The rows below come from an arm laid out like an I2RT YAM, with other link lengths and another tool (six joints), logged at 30 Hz.
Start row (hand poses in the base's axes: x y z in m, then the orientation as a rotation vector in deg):
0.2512 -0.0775 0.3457 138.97 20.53 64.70
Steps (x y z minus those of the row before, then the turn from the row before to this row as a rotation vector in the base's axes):
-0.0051 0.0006 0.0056 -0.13 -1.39 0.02
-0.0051 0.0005 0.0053 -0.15 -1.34 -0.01
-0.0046 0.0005 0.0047 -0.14 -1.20 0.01
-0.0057 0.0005 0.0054 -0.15 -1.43 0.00
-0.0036 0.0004 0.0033 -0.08 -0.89 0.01
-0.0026 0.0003 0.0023 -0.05 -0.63 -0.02
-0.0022 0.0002 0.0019 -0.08 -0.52 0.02
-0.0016 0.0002 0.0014 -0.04 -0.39 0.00
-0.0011 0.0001 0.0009 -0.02 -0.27 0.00
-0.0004 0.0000 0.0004 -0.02 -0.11 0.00
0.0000 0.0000 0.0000 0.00 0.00 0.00
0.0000 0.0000 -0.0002 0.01 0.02 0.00
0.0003 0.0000 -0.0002 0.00 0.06 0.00
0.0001 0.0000 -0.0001 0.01 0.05 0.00
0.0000 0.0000 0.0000 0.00 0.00 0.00
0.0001 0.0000 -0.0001 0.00 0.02 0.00
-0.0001 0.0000 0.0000 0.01 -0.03 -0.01
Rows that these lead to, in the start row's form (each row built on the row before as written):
0.2461 -0.0769 0.3513 137.95 20.18 66.28
0.2410 -0.0764 0.3566 136.93 19.81 67.76
0.2364 -0.0759 0.3613 136.00 19.51 69.08
0.2307 -0.0754 0.3667 134.89 19.13 70.65
0.2271 -0.0750 0.3700 134.21 18.89 71.63
0.2245 -0.0747 0.3723 133.72 18.69 72.31
0.2223 -0.0745 0.3742 133.29 18.59 72.87
0.2207 -0.0743 0.3756 132.98 18.48 73.29
0.2196 -0.0742 0.3765 132.77 18.40 73.58
0.2192 -0.0742 0.3769 132.67 18.37 73.69
0.2192 -0.0742 0.3769 132.67 18.37 73.69
0.2192 -0.0742 0.3767 132.69 18.37 73.67
0.2195 -0.0742 0.3765 132.73 18.39 73.60
0.2196 -0.0742 0.3764 132.77 18.40 73.55
0.2196 -0.0742 0.3764 132.77 18.40 73.55
0.2197 -0.0742 0.3763 132.78 18.41 73.53
0.2196 -0.0742 0.3763 132.77 18.38 73.56

